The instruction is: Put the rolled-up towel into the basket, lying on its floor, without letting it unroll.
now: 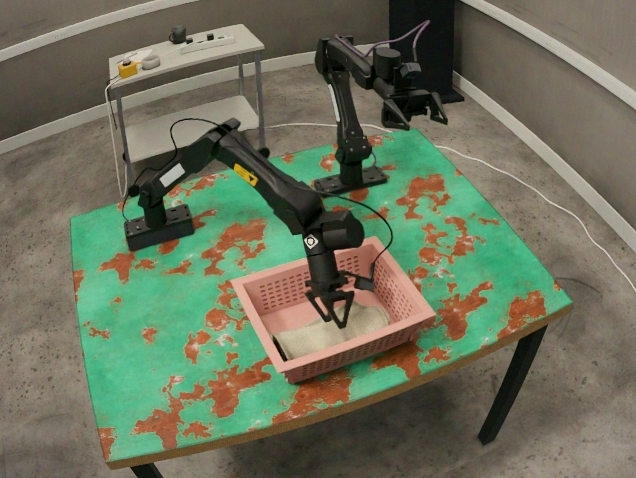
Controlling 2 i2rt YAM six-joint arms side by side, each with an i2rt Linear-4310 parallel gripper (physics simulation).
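The cream towel (313,338) lies inside the pink basket (264,328), lengthwise along the near wall, which hides its lower side. It looks broad and low, with a dark gap at its left end; how tightly it is rolled is hard to tell. My right gripper (334,322) is open and points down inside the basket. Its fingertips are at the towel's middle, and whether they touch it cannot be told. My left gripper (425,124) is open and empty, raised beyond the far edge of the table, well away from the basket.
The basket stands on a green table (169,287) with rust-brown patches. The right arm reaches over the basket's far wall, and its cable loops beside the wrist. A light side table (190,59) with a mug (177,34) and a power strip (208,43) stands behind.
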